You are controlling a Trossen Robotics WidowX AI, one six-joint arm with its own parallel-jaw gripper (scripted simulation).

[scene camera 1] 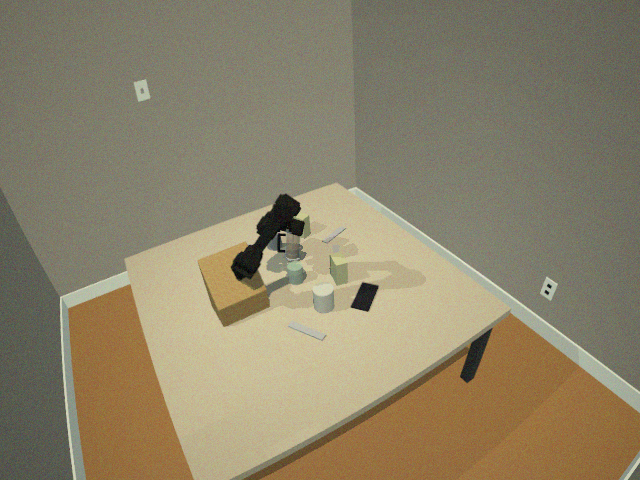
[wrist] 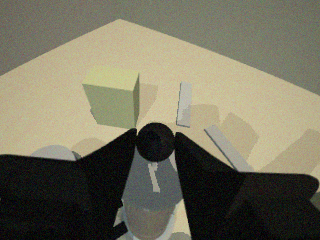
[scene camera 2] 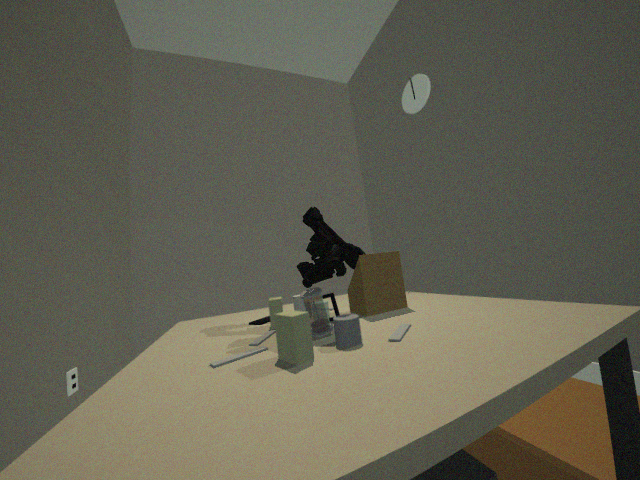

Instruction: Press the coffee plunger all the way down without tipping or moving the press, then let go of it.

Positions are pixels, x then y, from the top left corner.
Scene:
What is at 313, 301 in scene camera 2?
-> A coffee press.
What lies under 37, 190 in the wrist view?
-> The gripper.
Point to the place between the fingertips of the gripper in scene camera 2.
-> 306, 283

